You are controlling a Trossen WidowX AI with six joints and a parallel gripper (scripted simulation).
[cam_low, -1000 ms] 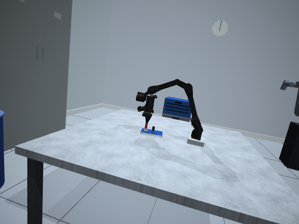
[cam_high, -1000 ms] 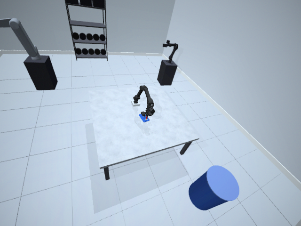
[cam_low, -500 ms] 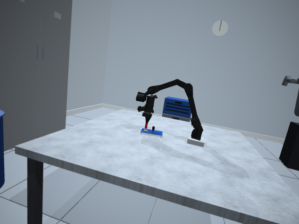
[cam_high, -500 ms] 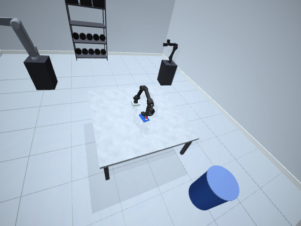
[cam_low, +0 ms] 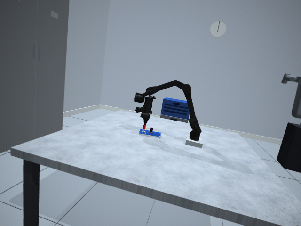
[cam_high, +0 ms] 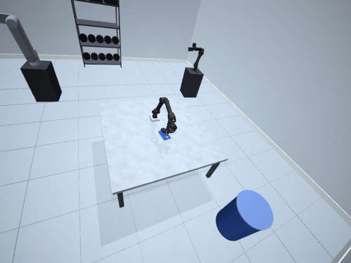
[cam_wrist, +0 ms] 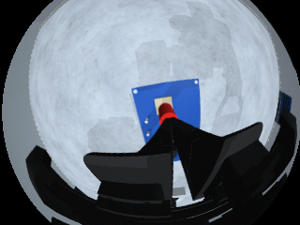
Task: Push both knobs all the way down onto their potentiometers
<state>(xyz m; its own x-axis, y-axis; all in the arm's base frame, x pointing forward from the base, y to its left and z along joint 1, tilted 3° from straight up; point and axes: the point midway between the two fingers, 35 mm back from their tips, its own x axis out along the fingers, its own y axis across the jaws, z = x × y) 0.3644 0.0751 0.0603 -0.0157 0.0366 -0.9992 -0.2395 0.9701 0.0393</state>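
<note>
My gripper tip is 2 cm above the red knob. Also, from my gripper tip: black knob 5 cm behind, 2 cm below, 1 cm to the right.
</note>
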